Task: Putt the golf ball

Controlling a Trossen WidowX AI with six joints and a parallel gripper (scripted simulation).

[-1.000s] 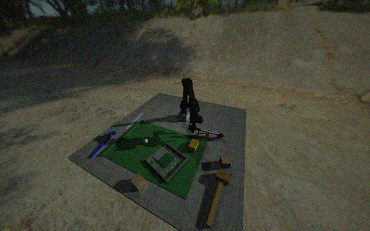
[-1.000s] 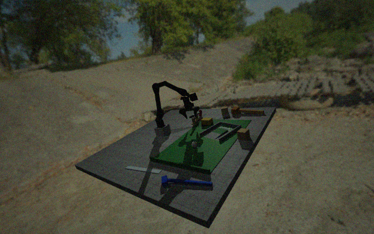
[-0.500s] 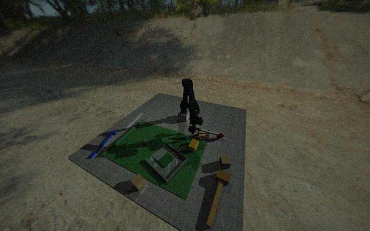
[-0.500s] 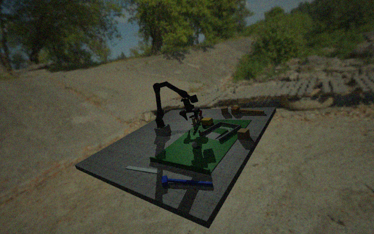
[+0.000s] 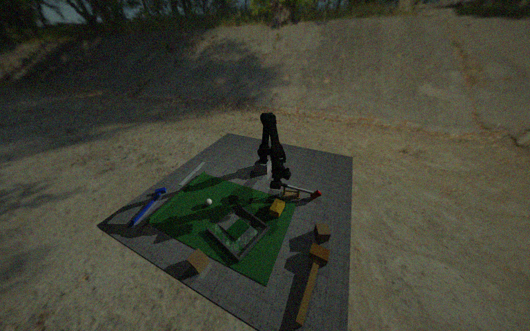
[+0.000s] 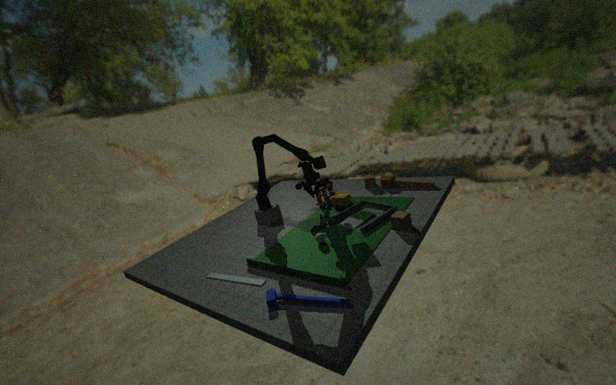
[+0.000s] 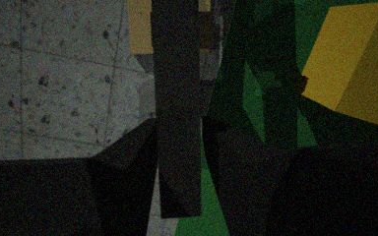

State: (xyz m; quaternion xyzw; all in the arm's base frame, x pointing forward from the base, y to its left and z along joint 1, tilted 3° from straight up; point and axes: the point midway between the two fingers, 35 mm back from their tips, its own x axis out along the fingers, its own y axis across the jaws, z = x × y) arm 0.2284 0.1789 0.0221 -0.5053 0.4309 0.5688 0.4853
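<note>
Right now the wooden rack is 20 mm behind my gripper tip, 90 mm to the left of it and 20 mm below it. The rest, counted from my gripper tip: red putter: 30 mm behind, 130 mm to the left; yellow block: 130 mm ahead, 40 mm to the left, 30 mm below; white golf ball: 230 mm ahead, 370 mm to the right, 30 mm below.
</note>
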